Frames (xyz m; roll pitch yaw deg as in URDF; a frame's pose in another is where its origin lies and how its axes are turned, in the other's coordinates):
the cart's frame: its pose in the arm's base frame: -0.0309 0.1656 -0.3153 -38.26 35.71 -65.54
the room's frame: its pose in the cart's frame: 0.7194 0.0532 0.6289 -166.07 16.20 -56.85
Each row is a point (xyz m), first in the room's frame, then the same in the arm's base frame.
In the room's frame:
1: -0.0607 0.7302 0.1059
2: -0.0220 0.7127 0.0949
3: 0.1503 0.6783 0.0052
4: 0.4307 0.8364 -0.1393
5: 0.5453 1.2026 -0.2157
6: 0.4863 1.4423 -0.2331
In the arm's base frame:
1: 0.1620 -0.0843 -0.0128
2: 0.1611 -0.1279 -0.0174
3: 0.1453 -0.3208 0.0209
4: -0.0370 -0.5583 0.2077
5: -0.3227 -0.5544 0.4750
6: -0.4600 -0.4241 0.6344

